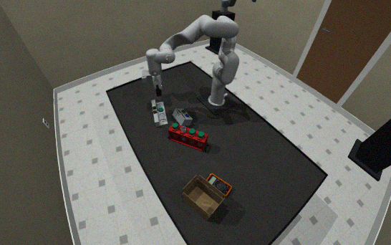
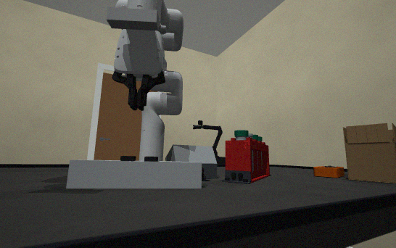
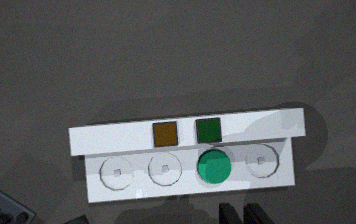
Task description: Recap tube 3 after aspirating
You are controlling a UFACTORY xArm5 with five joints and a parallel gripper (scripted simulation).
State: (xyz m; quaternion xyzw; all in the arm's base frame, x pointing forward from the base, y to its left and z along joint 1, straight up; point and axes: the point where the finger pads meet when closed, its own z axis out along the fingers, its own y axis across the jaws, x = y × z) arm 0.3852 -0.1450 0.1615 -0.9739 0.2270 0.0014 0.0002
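My gripper is now 90 mm past the blue CYCLE key, 190 mm to the right of it and 100 mm above it. From my hand the other things lie so: grey key housing: 70 mm behind, 160 mm to the left, 120 mm below; green READY key: 90 mm behind, 140 mm to the left, 100 mm below; orange meter: 40 mm ahead, 640 mm to the left, 150 mm below.
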